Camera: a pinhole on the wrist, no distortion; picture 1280 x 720 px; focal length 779.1 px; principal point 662.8 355.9 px. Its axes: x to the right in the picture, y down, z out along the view. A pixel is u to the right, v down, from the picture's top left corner.
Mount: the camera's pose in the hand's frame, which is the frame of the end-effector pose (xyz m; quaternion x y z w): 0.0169 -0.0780 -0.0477 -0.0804 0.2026 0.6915 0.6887
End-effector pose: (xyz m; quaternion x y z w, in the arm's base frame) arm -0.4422 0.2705 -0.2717 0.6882 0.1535 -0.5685 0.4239
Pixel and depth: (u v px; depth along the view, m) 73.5 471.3 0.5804
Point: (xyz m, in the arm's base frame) -1.0356 -0.0952 -0.4135
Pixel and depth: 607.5 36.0 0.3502
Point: -0.5194 -0.0003 -0.4565
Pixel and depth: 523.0 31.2 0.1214
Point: -0.4919 0.2306 -0.3729
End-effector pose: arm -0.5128 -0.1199 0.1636 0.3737 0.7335 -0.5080 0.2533
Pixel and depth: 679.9 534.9 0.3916
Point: -0.4425 -0.4020 0.0074
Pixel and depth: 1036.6 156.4 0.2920
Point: -0.4624 -0.1870 -0.0807
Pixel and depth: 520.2 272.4 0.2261
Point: -0.5846 -0.2603 0.0590
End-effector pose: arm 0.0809 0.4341 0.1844 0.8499 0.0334 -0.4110 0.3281
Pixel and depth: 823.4 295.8 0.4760
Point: 0.0015 0.0542 0.0446
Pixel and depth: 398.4 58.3 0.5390
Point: -0.0459 0.1205 -0.2793
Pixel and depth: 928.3 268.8 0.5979
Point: 0.0355 -0.1057 0.0591
